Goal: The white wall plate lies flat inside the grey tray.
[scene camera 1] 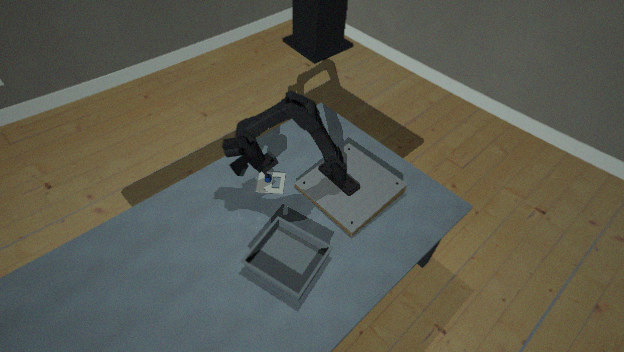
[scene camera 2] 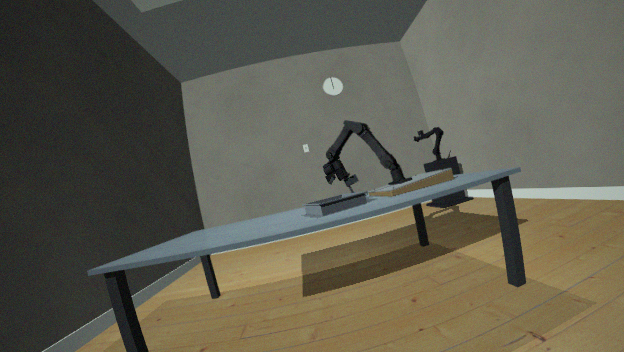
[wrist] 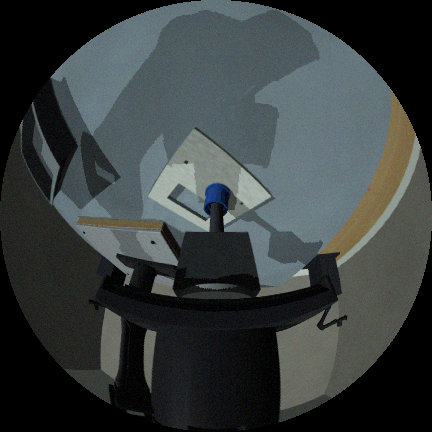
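The white wall plate lies flat on the blue-grey table, just left of the arm's base board. It has a rectangular cut-out. My blue suction cup is over the plate beside the cut-out, very close to its surface. I cannot tell whether it touches. The suction is off and the cup holds nothing. The grey tray stands empty on the table, apart from the plate and nearer the front. In scene camera 2 the plate is too thin to make out.
The arm is bolted to a wood-edged base board near the table's right end. A black pedestal stands on the floor behind the table. A second small arm sits on it.
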